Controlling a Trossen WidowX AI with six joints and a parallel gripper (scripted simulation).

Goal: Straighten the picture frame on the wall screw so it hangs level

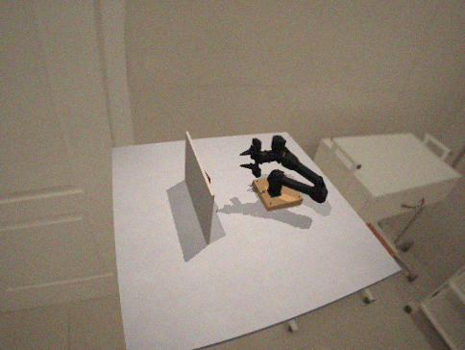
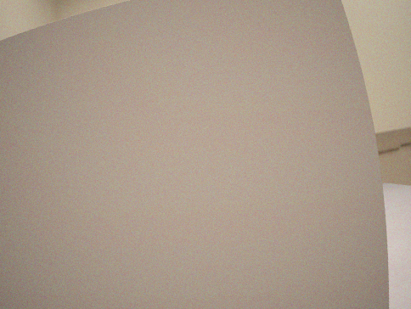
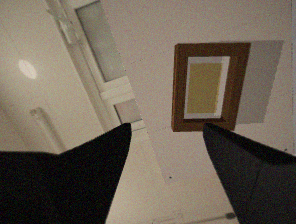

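The picture frame is 19 cm ahead of my gripper tip, 4 cm to the left of it and 9 cm below it. The rest, counted from my gripper tip: wall panel: 20 cm ahead, 2 cm to the left, 11 cm below.
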